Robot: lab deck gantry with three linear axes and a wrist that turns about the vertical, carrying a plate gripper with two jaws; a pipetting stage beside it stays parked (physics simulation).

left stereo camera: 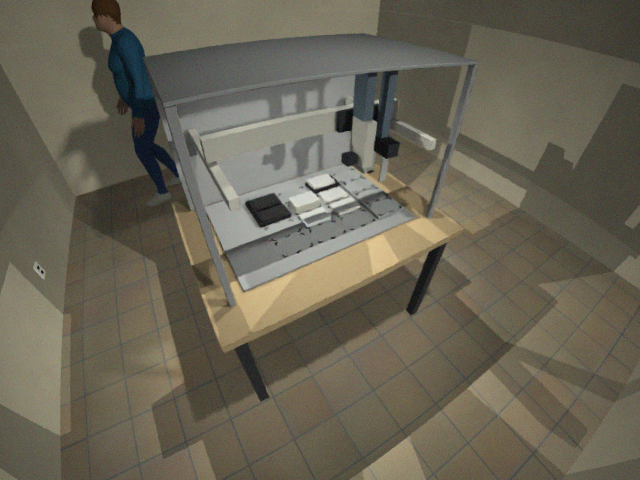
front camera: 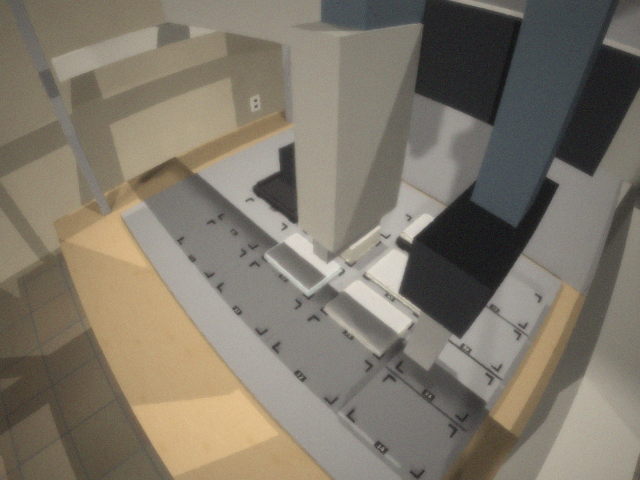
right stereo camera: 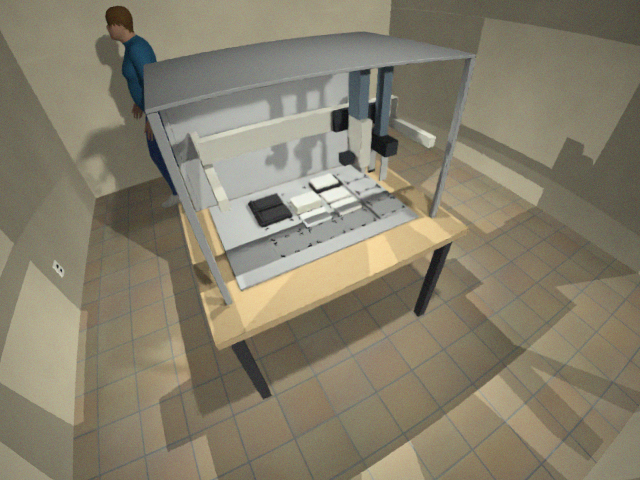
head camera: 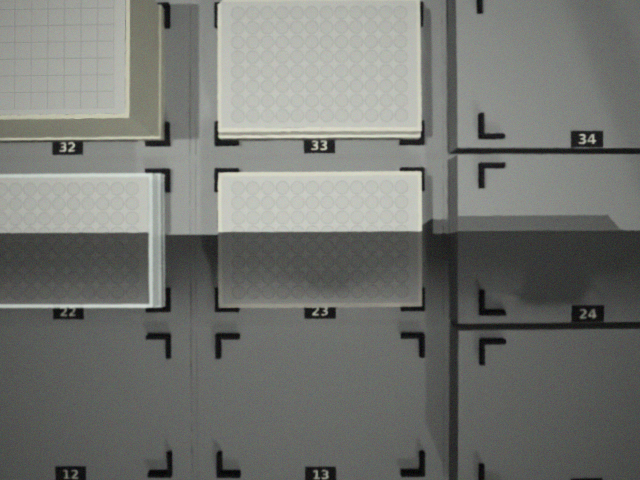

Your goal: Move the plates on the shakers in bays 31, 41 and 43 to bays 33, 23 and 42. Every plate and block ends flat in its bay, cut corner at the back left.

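Places are measured from the robot's base along level axes (x up, y ahead, z left), in centimetres.
Where they show: gripper, fingertip midpoint: (left stereo camera: 375, 176) (front camera: 438, 334) (right stereo camera: 376, 175); robot's base, origin of the base link: (left stereo camera: 284, 256) (front camera: 179, 241) (right stereo camera: 282, 256).
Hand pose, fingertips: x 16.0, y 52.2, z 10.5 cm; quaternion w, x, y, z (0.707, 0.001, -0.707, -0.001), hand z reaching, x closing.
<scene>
Each offset is from my fingertips to the centre of the thing.
A white plate @(dx -15.3, dy -13.0, dz +15.2 cm) (head camera: 319, 67) (front camera: 387, 267) lies flat in bay 33. Another white plate @(dx -15.3, dy -13.0, dz +4.5 cm) (head camera: 319, 201) (front camera: 371, 310) lies flat in bay 23, half in shadow. Their cut corners cannot be made out. A third white plate @(dx -13.1, dy -13.5, dz +26.2 cm) (front camera: 416, 226) (left stereo camera: 320, 180) (right stereo camera: 324, 180) sits on the black shaker in bay 43. The shakers in bay 31 @(dx -14.5, dy -46.2, dz +15.3 cm) (left stereo camera: 272, 213) and bay 41 @(dx -14.5, dy -46.2, dz +26.0 cm) (left stereo camera: 261, 201) at the left carry no plate. My gripper (left stereo camera: 376, 174) (right stereo camera: 377, 174) is open and empty, raised above the right side of the deck. In the front view its black body hides the far jaw.
A pale block @(dx -13.9, dy -29.4, dz +15.2 cm) (head camera: 144, 77) (left stereo camera: 303, 201) stands in bay 32, and a clear-rimmed plate @(dx -15.3, dy -29.4, dz +4.5 cm) (head camera: 72, 201) (front camera: 302, 258) lies in bay 22. The beige pipetting stage (front camera: 356, 134) (left stereo camera: 363, 144) hangs left of my gripper. Thin dividers edge the right-hand bays. A person (left stereo camera: 129, 72) stands behind the left side.
</scene>
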